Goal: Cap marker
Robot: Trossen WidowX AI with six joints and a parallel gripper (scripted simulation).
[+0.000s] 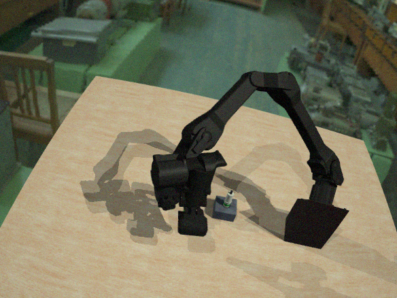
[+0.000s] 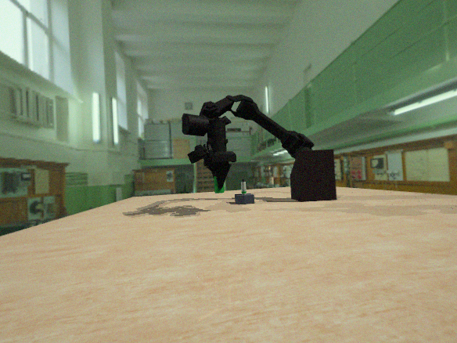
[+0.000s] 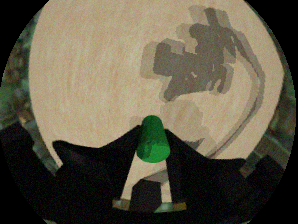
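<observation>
Now: gripper tip 9 cm past the white marker and 14 cm to the left of it. Round my gripper tip: green cap 1 cm above; then block 9 cm behind, 14 cm to the right, 6 cm below.
</observation>
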